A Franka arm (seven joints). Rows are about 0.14 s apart.
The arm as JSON. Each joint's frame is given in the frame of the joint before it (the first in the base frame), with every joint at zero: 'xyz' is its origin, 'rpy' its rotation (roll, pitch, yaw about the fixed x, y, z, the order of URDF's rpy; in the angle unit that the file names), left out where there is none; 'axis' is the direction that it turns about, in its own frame. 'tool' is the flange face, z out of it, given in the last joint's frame.
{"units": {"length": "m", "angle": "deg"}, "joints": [
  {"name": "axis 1", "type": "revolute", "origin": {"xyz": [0.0, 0.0, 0.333]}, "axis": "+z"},
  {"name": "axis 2", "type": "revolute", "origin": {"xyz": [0.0, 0.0, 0.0]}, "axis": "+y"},
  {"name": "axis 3", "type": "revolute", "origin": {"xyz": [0.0, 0.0, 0.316]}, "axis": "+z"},
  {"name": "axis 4", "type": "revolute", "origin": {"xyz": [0.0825, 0.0, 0.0]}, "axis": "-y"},
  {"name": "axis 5", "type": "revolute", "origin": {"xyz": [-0.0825, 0.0, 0.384]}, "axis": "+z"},
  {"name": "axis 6", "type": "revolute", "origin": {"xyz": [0.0, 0.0, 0.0]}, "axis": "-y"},
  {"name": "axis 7", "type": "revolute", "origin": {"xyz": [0.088, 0.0, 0.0]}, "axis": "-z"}
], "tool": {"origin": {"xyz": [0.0, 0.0, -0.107], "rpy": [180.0, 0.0, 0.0]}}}
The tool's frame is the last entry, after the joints.
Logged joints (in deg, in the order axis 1, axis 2, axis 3, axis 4, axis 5, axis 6, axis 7), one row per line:
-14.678, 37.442, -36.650, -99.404, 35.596, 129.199, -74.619
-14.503, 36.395, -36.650, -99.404, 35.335, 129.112, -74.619
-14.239, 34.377, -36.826, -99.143, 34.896, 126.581, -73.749
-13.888, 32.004, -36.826, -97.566, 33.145, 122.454, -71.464
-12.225, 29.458, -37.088, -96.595, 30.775, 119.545, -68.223
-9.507, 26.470, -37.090, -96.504, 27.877, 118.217, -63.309
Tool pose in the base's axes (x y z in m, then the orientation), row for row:
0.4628, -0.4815, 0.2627, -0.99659, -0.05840, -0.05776, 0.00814
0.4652, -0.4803, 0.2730, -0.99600, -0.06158, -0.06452, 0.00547
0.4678, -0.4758, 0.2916, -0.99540, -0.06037, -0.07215, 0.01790
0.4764, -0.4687, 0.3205, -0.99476, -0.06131, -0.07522, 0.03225
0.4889, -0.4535, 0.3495, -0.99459, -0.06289, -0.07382, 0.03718
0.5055, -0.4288, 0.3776, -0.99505, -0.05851, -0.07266, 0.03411
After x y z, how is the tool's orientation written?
As a quaternion, x y z w.
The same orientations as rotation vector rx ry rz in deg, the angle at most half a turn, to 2 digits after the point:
-178.46, -10.46, -10.34
-178.66, -11.05, -11.57
-177.16, -10.74, -12.84
-175.47, -10.81, -13.27
-174.91, -11.06, -12.98
-175.32, -10.31, -12.80

